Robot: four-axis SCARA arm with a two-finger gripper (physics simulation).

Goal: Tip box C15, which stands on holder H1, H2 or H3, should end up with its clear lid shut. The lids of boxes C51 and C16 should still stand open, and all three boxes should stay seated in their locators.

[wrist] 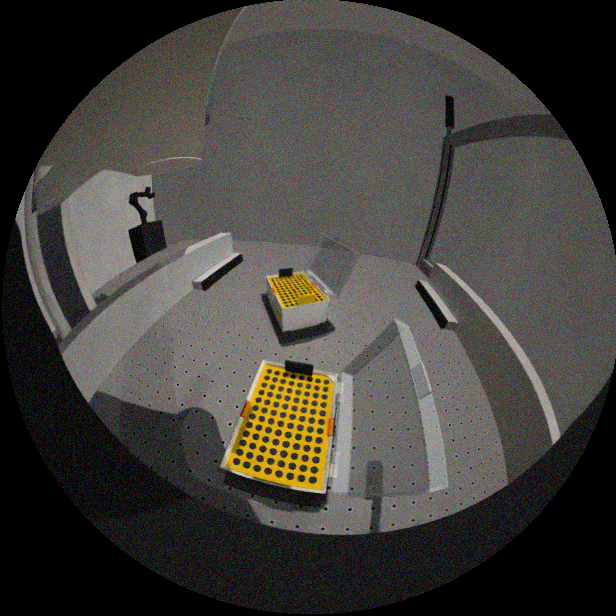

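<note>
Two tip boxes with yellow tip racks stand on the perforated table point(189, 356). The near box point(284, 428) lies just below the camera. Its clear lid point(402, 402) stands open on its right side. The far box point(295, 295) sits on a dark holder plate point(304, 334), and its clear lid point(336, 265) also stands open, tilted back to the right. No labels are readable, so I cannot tell which box is which. A third box is out of view. My gripper hangs above the near box and is open and empty. One dark finger point(374, 488) shows right of that box.
A light bar point(218, 270) lies at the back left and a dark bar point(436, 304) at the right. A sloped light rail point(505, 344) runs along the right side. A dark post point(439, 189) rises at the back. A small dark arm on a pedestal point(144, 226) stands far left.
</note>
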